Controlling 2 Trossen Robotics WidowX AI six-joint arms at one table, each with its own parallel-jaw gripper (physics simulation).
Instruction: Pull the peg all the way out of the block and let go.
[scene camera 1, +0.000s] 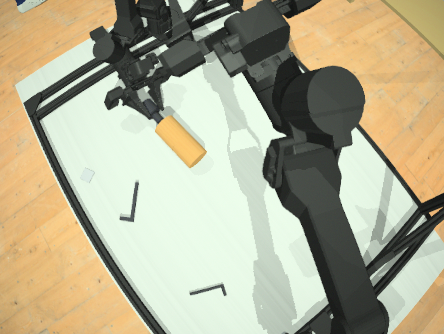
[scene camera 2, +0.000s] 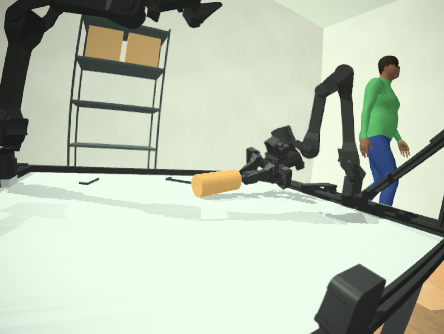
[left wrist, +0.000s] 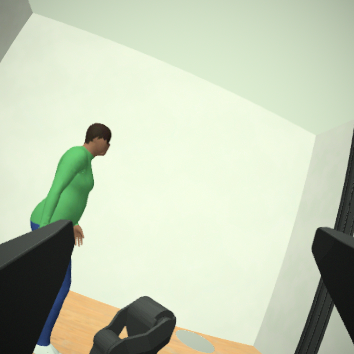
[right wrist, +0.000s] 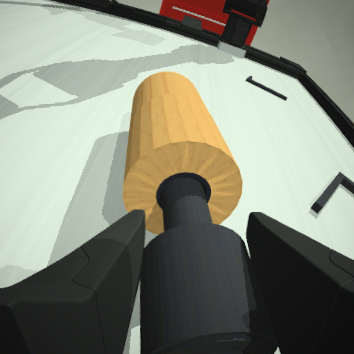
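Pixels of known places: left gripper, fingertip midpoint: (left wrist: 197, 237); right gripper, fingertip midpoint: (scene camera 1: 156, 113) (scene camera 2: 243, 174) (right wrist: 196, 222); left arm's base, origin of the base link: (right wrist: 231, 42); right arm's base, origin of the base link: (scene camera 1: 157, 28) (scene camera 2: 350, 196).
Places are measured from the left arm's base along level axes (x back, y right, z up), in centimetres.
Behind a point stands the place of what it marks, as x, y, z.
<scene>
The block, an orange wooden cylinder (scene camera 1: 181, 141) {-51.3, 14.4, 4.2} (scene camera 2: 216, 183) {-50.6, 17.7, 2.0} (right wrist: 175, 115) {-55.5, 15.7, 4.5}, lies along the dark peg's line, its shadow apart from it. The dark peg (scene camera 1: 157, 118) {-60.2, 14.1, 3.2} (right wrist: 195, 285) {-64.3, 15.2, 4.5} has a thick handle and a thinner shaft that enters the hole in the block's near end; a short stretch of shaft shows in the right wrist view. My right gripper (scene camera 1: 151, 106) {-61.2, 14.6, 3.5} (scene camera 2: 244, 175) {-61.2, 14.6, 3.5} (right wrist: 196, 222) {-61.2, 14.6, 3.5} is shut on the peg's handle. My left gripper (left wrist: 197, 237) {-48.5, 17.3, 51.2} is open and empty, raised high and away from the block; wall shows between its fingers. The shaft's far part is hidden inside the block.
Two dark L-shaped marks (scene camera 1: 135, 200) {-49.0, -1.9, -1.2} (scene camera 1: 206, 289) {-23.0, -2.9, -1.3} and a pale square (scene camera 1: 87, 175) {-62.2, -7.9, -1.6} are on the white table. My left arm reaches over the table at the right in scene camera 1. Dark rails edge the table. A person in green (scene camera 2: 382, 107) (left wrist: 70, 190) stands beyond it.
</scene>
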